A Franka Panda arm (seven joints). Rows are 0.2 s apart.
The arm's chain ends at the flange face. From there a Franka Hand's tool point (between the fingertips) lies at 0.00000 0.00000 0.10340 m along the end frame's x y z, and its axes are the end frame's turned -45 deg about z.
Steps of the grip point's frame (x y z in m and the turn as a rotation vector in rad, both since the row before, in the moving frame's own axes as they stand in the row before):
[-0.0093, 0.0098, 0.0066, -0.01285, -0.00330, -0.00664]
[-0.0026, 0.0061, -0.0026, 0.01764, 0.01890, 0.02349]
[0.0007, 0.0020, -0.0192, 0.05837, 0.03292, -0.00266]
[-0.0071, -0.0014, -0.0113, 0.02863, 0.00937, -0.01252]
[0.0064, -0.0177, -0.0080, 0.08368, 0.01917, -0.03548]
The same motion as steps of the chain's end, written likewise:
[-0.0003, 0.0123, 0.0066, -0.01142, 0.00675, -0.00664]
[0.0024, 0.0088, -0.0026, 0.02584, 0.00089, 0.02349]
[0.0038, 0.0076, -0.0190, 0.06455, -0.01800, -0.00266]
[-0.0046, 0.0068, -0.0113, 0.02687, -0.01362, -0.01252]
[-0.0031, -0.0096, -0.0076, 0.07273, -0.04562, -0.03548]

